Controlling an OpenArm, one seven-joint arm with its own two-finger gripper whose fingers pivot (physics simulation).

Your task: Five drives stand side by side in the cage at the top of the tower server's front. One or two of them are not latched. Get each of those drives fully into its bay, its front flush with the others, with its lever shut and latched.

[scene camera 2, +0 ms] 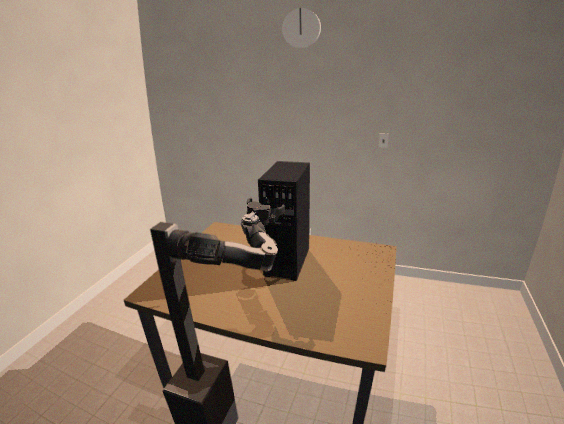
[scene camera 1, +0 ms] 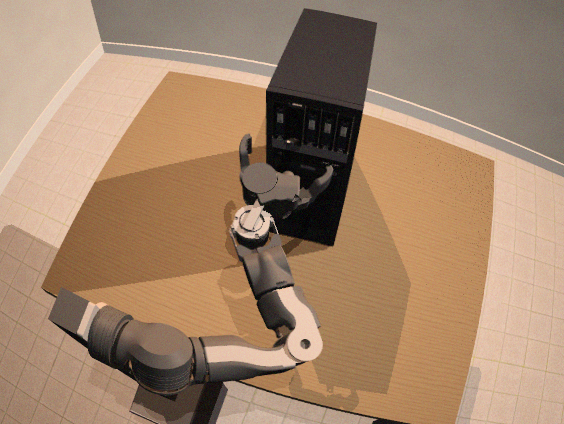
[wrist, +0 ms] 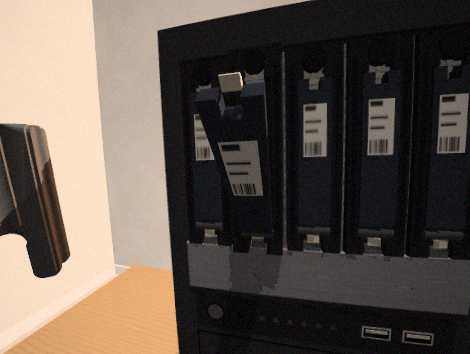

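The black tower server (scene camera 1: 325, 55) (scene camera 2: 303, 225) (wrist: 172, 175) holds five drives side by side. The second drive from the left has its lever (wrist: 245, 167) swung outward at the top, with a pale catch at its upper end; it partly covers the first drive (wrist: 204, 180). I cannot tell whether the second drive's body is flush. The levers of the third drive (wrist: 315, 182), fourth drive (wrist: 381, 182) and fifth drive (wrist: 450, 185) look upright and shut. My gripper (scene camera 1: 288, 153) (scene camera 2: 266, 204) is open and empty before the cage's lower left part. One finger (wrist: 47, 215) shows at the wrist view's left edge.
The tower stands on a wooden table (scene camera 1: 440, 250) (scene camera 2: 367, 300). A grey ledge (wrist: 330, 280) runs under the drives, with a round button (wrist: 215, 311) and two USB ports (wrist: 376, 333) below it. A grey wall (scene camera 1: 450, 60) (scene camera 2: 450, 175) rises behind the tower.
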